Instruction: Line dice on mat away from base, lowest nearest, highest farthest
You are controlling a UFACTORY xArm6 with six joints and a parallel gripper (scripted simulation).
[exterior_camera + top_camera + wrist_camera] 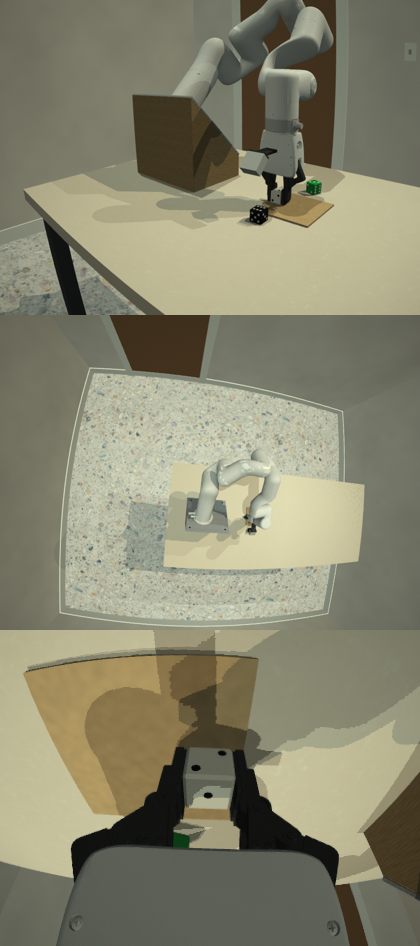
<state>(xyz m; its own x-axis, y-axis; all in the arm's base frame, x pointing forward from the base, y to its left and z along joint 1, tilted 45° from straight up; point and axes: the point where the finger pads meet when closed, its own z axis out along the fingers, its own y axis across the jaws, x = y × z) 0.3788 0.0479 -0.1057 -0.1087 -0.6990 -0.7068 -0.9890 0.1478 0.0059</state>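
Now: the white die 10 mm below my hand. The rest, counted from my hand: black die: 110 mm to the right, 10 mm below, 10 mm ahead; green die: 110 mm to the left, 50 mm ahead, 10 mm below; brown mat: 50 mm ahead, 20 mm below, 10 mm to the right.
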